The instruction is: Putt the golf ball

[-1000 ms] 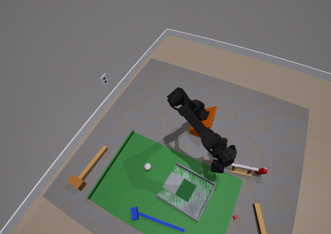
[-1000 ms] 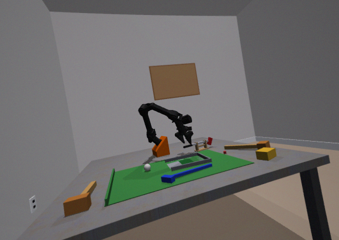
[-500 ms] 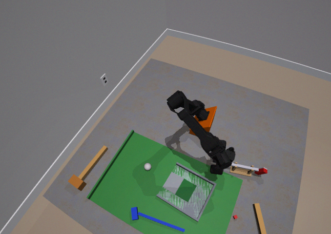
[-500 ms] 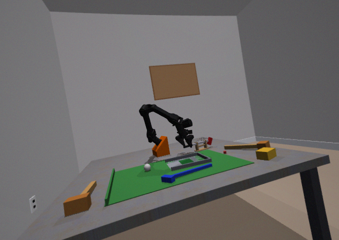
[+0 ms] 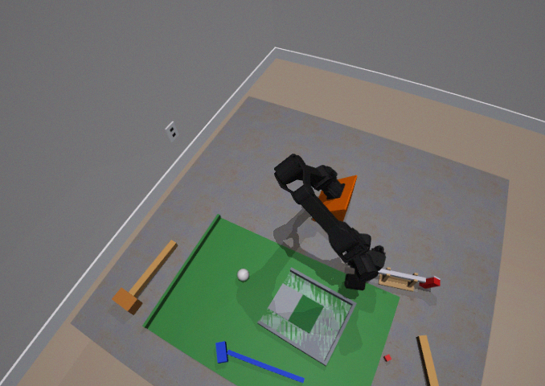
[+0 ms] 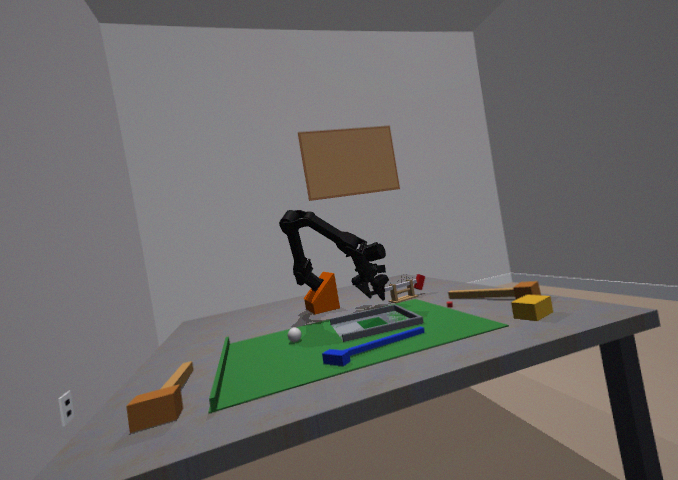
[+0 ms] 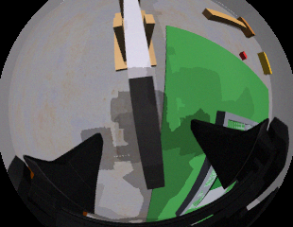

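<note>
Now: gripper tip 20 mm past the red putter, 110 mm to the right of it and 20 mm below it. The rest, counted from my gripper tip: red cube (230 mm ahead, 160 mm to the left, 20 mm below); wooden stand (20 mm behind, 130 mm to the left); green mat (250 mm ahead, 230 mm to the right, 30 mm below).
</note>
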